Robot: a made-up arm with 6 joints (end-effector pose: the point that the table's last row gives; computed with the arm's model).
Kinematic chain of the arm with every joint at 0, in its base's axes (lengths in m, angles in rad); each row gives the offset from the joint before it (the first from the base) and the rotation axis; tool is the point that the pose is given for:
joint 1: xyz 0 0 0.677 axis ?
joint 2: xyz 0.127 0 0 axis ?
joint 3: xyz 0 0 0.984 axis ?
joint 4: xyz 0 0 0.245 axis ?
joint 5: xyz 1.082 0 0 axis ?
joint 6: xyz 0.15 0 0 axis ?
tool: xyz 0 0 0
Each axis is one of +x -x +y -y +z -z.
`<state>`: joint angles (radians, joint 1 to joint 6).
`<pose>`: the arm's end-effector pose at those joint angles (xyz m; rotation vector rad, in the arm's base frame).
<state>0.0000 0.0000 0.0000 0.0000 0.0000 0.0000</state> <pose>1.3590 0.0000 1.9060 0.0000 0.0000 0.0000</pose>
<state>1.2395 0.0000 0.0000 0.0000 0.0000 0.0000</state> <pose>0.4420 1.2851 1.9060 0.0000 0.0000 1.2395</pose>
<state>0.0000 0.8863 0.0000 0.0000 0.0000 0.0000</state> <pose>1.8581 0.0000 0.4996 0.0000 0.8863 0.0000</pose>
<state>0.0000 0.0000 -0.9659 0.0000 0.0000 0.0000</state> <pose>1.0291 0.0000 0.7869 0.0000 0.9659 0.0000</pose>
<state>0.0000 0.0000 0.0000 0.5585 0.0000 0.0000</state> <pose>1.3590 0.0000 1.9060 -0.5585 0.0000 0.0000</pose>
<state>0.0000 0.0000 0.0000 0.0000 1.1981 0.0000</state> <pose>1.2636 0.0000 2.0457 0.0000 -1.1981 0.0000</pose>
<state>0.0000 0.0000 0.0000 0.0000 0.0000 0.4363</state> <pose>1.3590 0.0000 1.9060 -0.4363 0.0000 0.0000</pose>
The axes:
joint 1: +z
joint 2: +y
joint 3: -y
joint 4: -x
joint 5: -y
joint 6: -x

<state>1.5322 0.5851 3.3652 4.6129 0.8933 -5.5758</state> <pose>0.0964 -0.5162 1.6949 -2.4657 0.7153 -0.6385</pose>
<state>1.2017 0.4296 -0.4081 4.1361 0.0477 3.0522</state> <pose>0.5613 1.4344 0.8175 -1.2894 0.2070 1.3976</pose>
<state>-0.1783 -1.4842 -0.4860 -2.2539 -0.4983 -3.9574</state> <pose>-0.4228 0.1327 1.9395 -0.3732 -1.2805 0.1659</pose>
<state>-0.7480 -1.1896 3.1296 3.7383 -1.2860 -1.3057</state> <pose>-0.5906 0.6584 -0.1348 -1.5097 0.4958 0.4410</pose>
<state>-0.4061 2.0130 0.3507 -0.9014 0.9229 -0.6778</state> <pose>1.0902 -0.5709 -0.9409 0.9544 0.1944 -1.4729</pose>
